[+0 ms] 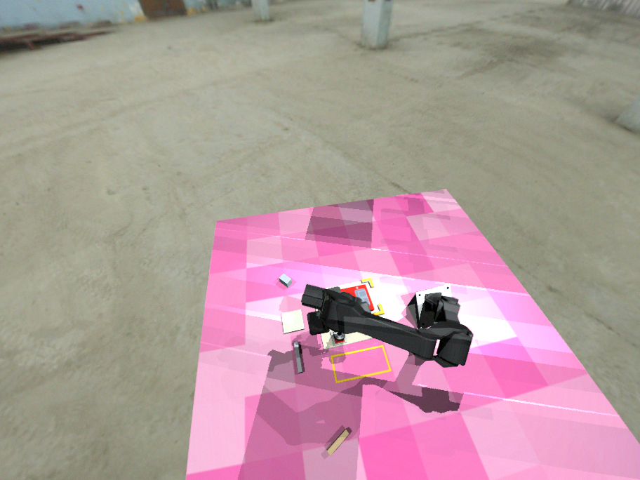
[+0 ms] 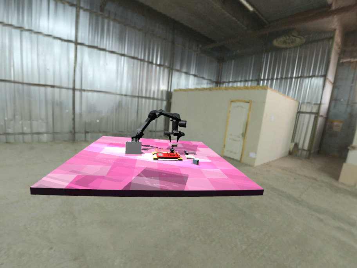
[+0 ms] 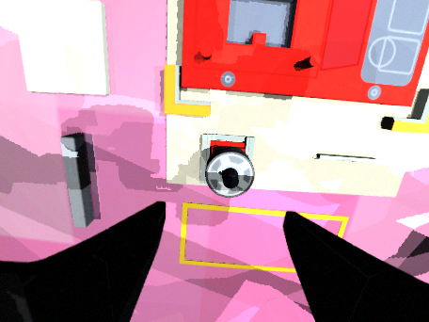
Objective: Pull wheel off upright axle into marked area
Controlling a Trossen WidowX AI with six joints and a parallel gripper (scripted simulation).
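My gripper tip is 70 mm above the wheel and 10 mm past it. From my gripper tip the other things lie so: dark upright axle 80 mm below, 10 mm to the left, 10 mm behind; small grey block 250 mm to the right, 170 mm ahead, 90 mm below; white square 150 mm ahead, 110 mm below, 80 mm to the right.
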